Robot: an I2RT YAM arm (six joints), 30 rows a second.
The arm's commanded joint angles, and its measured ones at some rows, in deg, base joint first. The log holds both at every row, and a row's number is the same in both.
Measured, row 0:
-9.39 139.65 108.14 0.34 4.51 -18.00
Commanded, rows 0 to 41:
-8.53 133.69 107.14 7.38 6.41 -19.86
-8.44 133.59 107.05 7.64 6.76 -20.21
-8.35 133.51 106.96 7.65 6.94 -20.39
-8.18 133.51 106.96 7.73 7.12 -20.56
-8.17 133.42 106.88 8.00 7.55 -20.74
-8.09 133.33 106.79 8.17 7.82 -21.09
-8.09 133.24 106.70 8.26 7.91 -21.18
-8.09 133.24 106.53 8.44 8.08 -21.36
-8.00 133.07 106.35 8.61 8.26 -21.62
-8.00 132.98 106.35 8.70 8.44 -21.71
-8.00 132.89 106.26 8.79 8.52 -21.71
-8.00 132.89 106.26 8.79 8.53 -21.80
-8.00 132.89 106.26 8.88 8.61 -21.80
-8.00 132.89 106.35 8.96 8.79 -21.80
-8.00 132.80 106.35 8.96 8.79 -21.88
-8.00 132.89 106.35 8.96 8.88 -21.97
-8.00 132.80 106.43 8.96 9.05 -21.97
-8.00 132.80 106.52 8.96 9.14 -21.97
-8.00 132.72 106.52 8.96 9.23 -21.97
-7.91 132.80 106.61 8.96 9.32 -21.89
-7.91 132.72 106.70 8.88 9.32 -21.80
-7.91 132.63 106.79 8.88 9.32 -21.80
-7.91 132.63 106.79 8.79 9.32 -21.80
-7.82 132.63 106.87 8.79 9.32 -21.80
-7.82 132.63 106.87 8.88 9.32 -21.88
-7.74 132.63 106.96 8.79 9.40 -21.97
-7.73 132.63 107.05 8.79 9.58 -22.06
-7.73 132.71 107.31 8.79 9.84 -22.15
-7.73 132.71 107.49 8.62 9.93 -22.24
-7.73 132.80 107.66 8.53 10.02 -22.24
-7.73 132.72 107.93 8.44 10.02 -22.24
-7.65 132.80 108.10 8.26 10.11 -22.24
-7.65 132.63 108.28 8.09 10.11 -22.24
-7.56 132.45 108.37 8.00 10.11 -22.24
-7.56 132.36 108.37 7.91 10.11 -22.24
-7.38 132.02 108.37 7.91 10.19 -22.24
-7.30 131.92 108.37 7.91 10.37 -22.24
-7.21 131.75 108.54 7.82 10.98 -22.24
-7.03 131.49 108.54 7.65 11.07 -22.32
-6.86 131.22 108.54 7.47 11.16 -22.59
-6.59 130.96 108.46 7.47 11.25 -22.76
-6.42 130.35 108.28 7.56 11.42 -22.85
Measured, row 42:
-7.79 135.61 106.28 4.97 10.28 -21.98
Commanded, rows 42 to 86:
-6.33 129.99 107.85 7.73 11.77 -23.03
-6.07 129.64 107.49 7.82 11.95 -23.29
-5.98 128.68 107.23 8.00 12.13 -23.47
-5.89 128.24 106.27 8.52 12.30 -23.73
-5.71 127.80 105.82 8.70 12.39 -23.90
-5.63 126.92 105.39 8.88 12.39 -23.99
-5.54 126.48 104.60 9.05 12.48 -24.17
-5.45 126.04 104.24 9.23 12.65 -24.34
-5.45 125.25 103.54 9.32 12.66 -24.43
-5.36 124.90 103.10 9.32 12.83 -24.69
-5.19 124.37 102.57 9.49 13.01 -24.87
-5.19 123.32 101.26 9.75 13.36 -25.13
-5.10 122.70 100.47 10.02 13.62 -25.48
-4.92 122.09 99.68 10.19 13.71 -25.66
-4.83 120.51 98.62 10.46 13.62 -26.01
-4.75 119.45 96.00 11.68 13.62 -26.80
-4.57 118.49 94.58 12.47 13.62 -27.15
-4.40 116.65 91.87 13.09 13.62 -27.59
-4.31 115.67 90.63 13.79 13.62 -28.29
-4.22 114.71 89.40 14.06 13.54 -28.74
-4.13 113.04 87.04 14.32 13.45 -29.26
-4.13 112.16 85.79 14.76 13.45 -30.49
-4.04 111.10 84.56 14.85 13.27 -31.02
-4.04 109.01 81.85 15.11 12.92 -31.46
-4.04 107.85 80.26 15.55 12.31 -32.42
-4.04 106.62 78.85 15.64 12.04 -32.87
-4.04 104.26 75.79 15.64 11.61 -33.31
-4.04 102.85 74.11 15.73 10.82 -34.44
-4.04 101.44 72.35 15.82 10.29 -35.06
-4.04 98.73 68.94 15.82 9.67 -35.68
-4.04 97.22 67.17 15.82 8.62 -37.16
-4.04 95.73 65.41 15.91 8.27 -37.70
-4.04 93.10 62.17 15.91 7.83 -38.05
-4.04 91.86 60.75 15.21 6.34 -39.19
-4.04 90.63 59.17 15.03 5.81 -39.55
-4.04 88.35 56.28 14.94 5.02 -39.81
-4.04 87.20 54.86 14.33 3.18 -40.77
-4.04 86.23 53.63 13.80 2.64 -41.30
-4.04 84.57 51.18 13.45 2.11 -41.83
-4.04 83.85 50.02 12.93 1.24 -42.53
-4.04 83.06 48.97 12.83 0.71 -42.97
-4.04 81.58 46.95 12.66 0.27 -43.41
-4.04 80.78 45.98 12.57 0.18 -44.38
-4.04 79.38 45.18 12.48 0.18 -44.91
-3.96 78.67 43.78 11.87 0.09 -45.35
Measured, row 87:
-4.49 82.35 46.24 11.53 2.68 -42.48
